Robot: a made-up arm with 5 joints.
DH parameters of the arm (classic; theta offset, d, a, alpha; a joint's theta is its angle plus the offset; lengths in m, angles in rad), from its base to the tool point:
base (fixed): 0 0.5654 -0.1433 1.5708
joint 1: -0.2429 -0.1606 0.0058 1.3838
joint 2: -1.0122 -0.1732 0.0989 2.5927
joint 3: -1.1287 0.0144 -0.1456 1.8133
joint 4: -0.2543 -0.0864 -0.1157 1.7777
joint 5: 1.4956 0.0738 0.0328 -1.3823
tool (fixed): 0.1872 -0.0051 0 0
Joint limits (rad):
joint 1: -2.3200..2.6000
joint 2: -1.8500..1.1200
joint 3: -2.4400..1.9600
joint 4: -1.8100..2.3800
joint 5: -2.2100..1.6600
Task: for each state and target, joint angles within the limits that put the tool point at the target. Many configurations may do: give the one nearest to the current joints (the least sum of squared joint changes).
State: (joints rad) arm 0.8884 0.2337 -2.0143 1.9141 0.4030
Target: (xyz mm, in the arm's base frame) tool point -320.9 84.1 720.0
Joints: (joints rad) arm 1.8079 0.8411 -2.2863 1.9244 0.4129
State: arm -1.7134 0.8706 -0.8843 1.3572 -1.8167
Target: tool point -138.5 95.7 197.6
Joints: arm -1.7510 1.1200 -1.4900 0.8027 -2.1169
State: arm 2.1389 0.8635 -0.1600 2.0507 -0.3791
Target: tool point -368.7 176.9 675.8
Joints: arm 2.2521 1.1200 -0.6590 2.3346 -0.5296
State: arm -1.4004 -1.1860 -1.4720 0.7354 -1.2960
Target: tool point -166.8 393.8 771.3
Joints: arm -1.0180 -1.2314 -1.1050 0.7885 -1.2045
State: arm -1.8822 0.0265 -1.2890 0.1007 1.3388
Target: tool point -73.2 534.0 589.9
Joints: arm -2.3200 -0.0251 -0.7976 -0.3882 1.1380
